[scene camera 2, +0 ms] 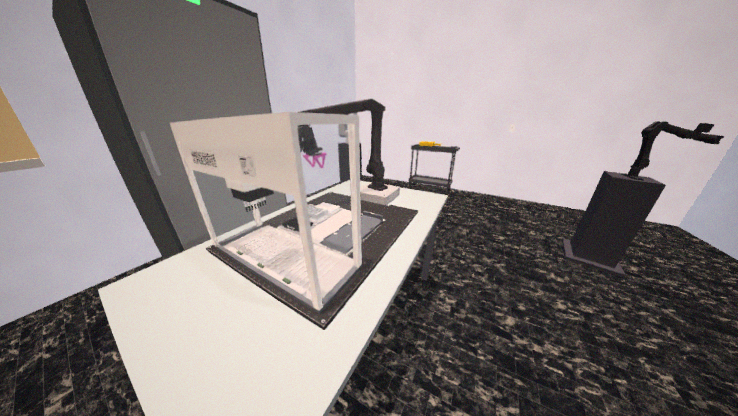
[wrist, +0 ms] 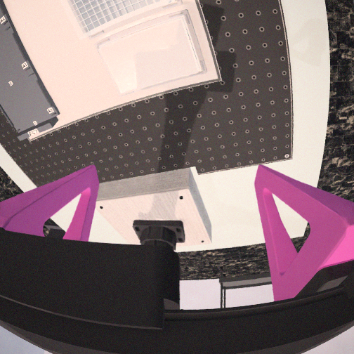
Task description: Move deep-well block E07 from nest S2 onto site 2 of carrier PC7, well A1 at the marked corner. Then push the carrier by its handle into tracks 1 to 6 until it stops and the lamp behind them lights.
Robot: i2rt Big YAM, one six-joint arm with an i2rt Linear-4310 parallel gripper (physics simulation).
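My gripper [scene camera 2: 316, 161] [wrist: 176, 173] is open and empty, its magenta fingers wide apart, high above the bench on the robot's base side. The grey carrier PC7 [scene camera 2: 338, 238] [wrist: 24, 87] lies on the pale plate, partly cut off at the upper left in the wrist view; no block shows on its visible part. A white gridded block [wrist: 117, 17] and a pale, smooth rectangular piece [wrist: 155, 52] sit side by side on the pale plate. Their labels are unreadable, so I cannot tell which is E07. The track deck [scene camera 2: 289, 253] lies under the white frame; track numbers are too small to read.
The white enclosure [scene camera 2: 235, 144] stands over the deck, with a multi-tip head [scene camera 2: 255, 205] hanging inside. Small green marks line the deck's front edge. The arm's base block [scene camera 2: 381, 193] [wrist: 155, 205] stands beside the black perforated board [scene camera 2: 397, 210] [wrist: 250, 120].
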